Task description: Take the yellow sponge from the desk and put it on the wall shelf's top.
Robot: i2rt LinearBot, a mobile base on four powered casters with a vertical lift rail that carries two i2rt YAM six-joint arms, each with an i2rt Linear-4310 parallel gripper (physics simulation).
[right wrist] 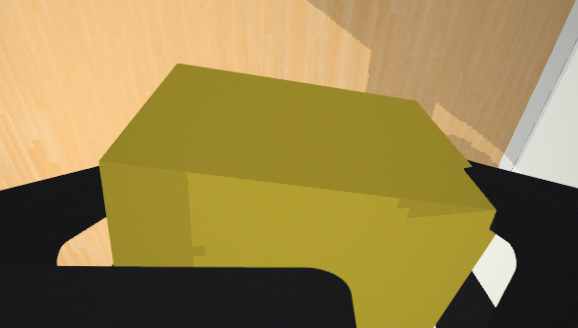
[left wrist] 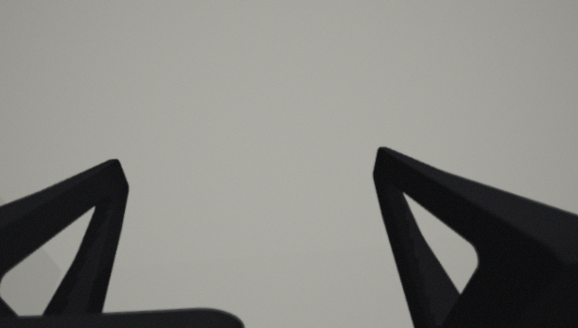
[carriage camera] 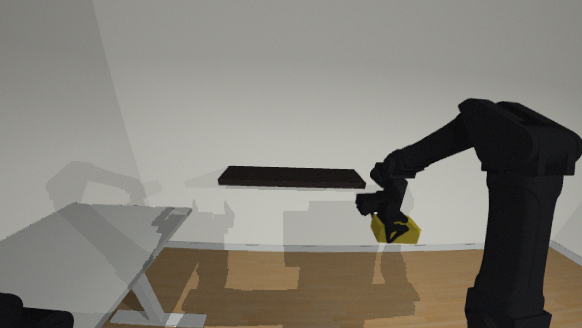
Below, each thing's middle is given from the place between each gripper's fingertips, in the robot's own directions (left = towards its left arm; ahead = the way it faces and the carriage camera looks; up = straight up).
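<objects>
For the yellow sponge [carriage camera: 410,237], the position of my right gripper is 3 cm below it, 3 cm to the left of it and 1 cm past it.
The yellow sponge, counted from my left hand, is 31 cm ahead, 71 cm to the right and 42 cm below.
</objects>
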